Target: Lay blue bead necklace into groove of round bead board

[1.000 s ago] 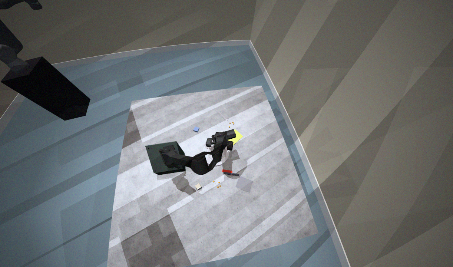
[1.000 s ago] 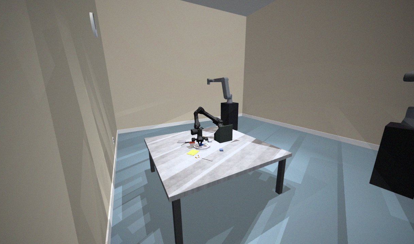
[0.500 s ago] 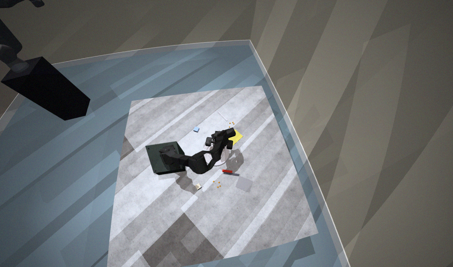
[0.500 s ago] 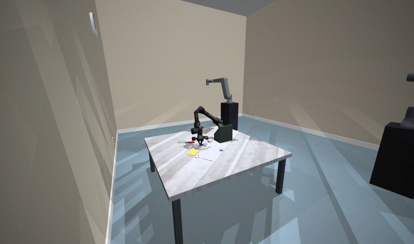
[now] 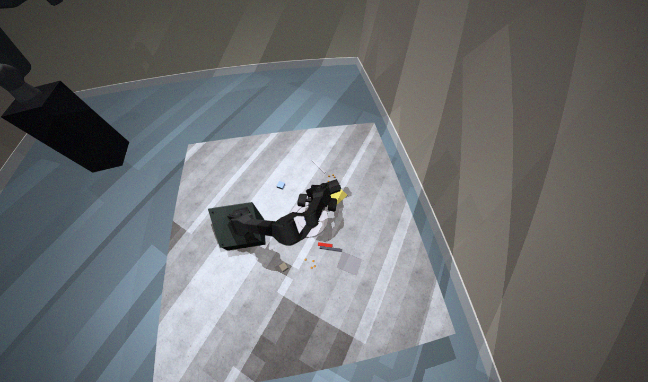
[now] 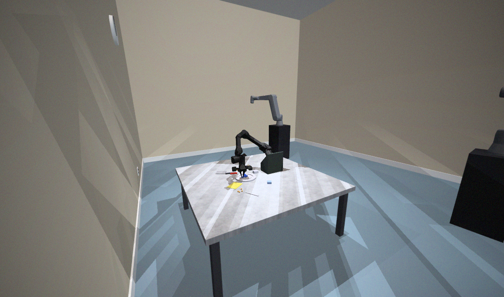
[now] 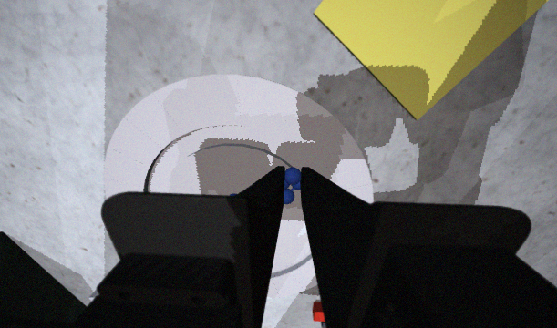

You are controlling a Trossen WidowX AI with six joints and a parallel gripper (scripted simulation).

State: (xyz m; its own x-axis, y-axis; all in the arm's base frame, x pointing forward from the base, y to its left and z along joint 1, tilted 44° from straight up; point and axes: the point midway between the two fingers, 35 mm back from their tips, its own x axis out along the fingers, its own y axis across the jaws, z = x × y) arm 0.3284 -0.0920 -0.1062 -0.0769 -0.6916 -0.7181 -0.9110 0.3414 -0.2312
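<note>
The round white bead board lies 50 mm behind my gripper tip, 30 mm to the right of it and 20 mm below it. From my gripper tip the other things lie so: blue block 160 mm behind, 200 mm to the left, 20 mm below; then yellow sheet 110 mm ahead, 60 mm to the left, 30 mm below; then grey tool 200 mm to the right, 30 mm below.
</note>
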